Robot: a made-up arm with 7 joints.
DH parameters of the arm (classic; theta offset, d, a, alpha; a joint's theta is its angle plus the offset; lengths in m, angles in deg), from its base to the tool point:
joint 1: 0 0.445 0 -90
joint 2: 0 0 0 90
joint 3: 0 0.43 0.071 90
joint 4: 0 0 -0.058 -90
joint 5: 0 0.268 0 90
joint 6: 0 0 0.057 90
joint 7: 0 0 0 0
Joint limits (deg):
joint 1: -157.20..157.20
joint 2: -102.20..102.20
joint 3: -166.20..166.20
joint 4: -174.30..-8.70
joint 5: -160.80..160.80
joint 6: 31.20..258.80
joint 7: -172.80..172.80
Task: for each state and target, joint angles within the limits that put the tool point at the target. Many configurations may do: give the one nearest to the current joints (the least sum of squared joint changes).
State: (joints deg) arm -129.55 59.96 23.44 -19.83 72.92 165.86 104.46
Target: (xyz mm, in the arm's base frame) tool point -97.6 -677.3 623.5
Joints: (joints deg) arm -102.15 59.93 30.97 -38.77 80.21 181.45 104.46
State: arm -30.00 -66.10 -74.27 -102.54 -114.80 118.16 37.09
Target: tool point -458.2 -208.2 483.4
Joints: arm -24.44 -83.16 -93.66 -115.80 -116.34 116.66 37.09
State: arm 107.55 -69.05 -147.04 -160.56 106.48 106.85 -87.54
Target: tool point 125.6 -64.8 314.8
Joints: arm 120.20 -87.88 -144.76 -174.30 114.40 107.46 -87.54
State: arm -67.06 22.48 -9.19 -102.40 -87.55 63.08 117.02
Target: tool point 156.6 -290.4 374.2
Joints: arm -57.66 45.12 -0.01 -149.29 -84.39 66.09 117.02
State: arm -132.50 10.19 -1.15 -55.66 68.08 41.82 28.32
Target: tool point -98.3 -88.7 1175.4
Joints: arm -137.19 -7.32 -9.06 -36.94 70.74 51.35 28.32
